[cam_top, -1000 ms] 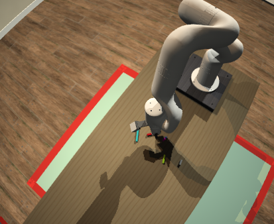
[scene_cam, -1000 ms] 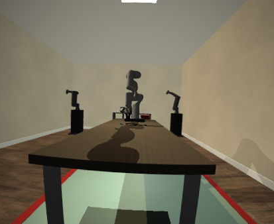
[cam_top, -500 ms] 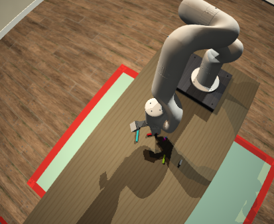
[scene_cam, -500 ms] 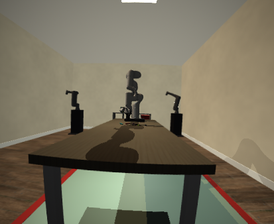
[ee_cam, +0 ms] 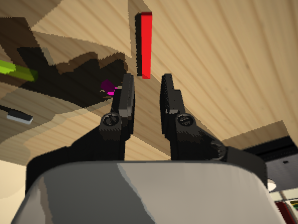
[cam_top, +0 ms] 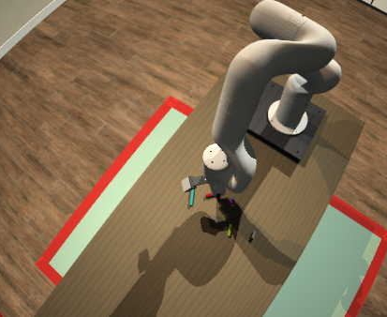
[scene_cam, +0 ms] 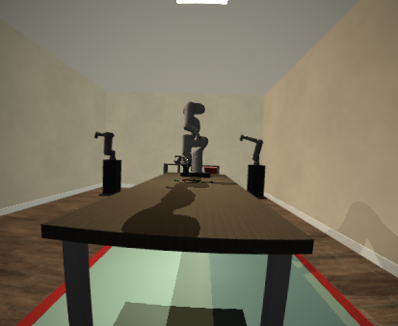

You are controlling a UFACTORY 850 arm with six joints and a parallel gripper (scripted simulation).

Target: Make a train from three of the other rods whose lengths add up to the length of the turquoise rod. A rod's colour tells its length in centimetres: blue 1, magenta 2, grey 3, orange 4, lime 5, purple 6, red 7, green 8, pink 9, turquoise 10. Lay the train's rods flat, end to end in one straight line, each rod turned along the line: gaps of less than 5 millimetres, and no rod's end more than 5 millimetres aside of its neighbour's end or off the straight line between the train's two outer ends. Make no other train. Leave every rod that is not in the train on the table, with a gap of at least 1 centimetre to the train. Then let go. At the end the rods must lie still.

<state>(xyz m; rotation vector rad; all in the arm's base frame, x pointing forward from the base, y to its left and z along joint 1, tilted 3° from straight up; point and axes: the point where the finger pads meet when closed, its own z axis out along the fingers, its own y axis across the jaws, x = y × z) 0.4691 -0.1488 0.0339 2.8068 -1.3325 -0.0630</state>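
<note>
My hand is 80 mm above the red rod. Round my hand: turquoise rod 40 mm ahead, 80 mm to the right, 80 mm below; then blue rod 10 mm behind, 80 mm to the left, 80 mm below; then magenta rod 10 mm ahead, 70 mm to the left, 80 mm below.
</note>
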